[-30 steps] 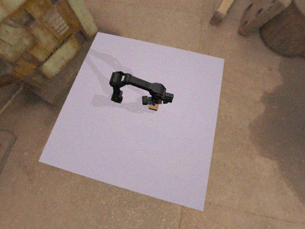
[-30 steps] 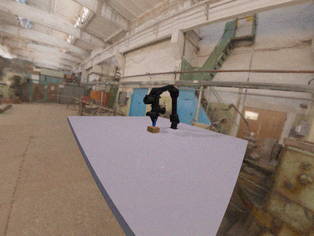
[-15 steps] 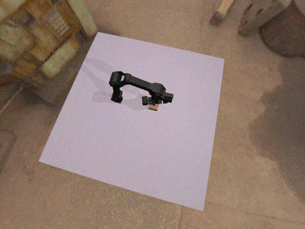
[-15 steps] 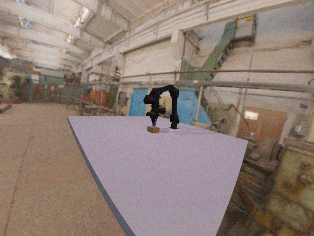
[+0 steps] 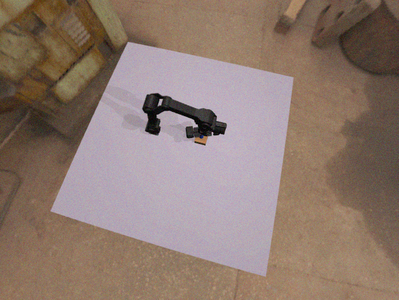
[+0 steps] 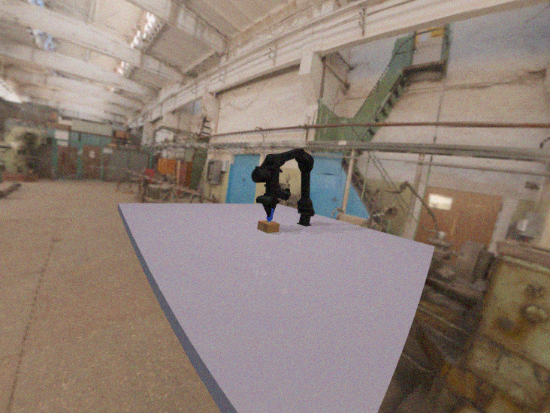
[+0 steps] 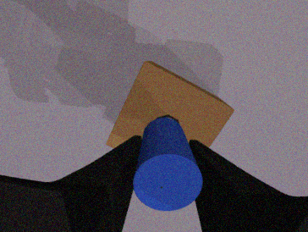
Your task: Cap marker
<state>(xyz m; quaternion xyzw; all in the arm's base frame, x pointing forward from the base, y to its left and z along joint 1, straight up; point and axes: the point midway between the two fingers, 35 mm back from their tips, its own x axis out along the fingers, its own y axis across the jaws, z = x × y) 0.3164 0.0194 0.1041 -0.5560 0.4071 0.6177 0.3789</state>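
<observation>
Right now my gripper tip is 10 mm below the blue cap. From my gripper tip the other things lie so: holder block: 50 mm below.
</observation>
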